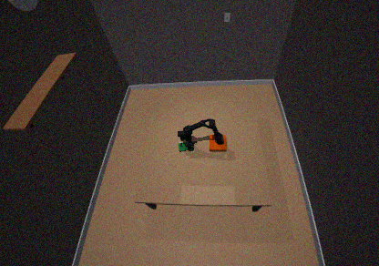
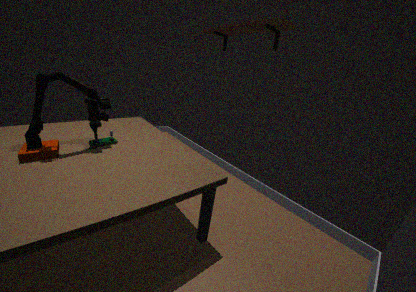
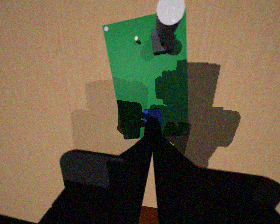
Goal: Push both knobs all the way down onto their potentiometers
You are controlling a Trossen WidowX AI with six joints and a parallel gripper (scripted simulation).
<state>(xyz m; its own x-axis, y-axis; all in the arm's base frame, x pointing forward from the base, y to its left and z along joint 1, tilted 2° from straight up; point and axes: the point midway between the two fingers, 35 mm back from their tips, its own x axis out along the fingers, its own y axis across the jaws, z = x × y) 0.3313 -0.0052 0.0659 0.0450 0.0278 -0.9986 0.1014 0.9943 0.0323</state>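
Right now the grey knob is 100 mm ahead of my gripper tip and 10 mm to the right of it.
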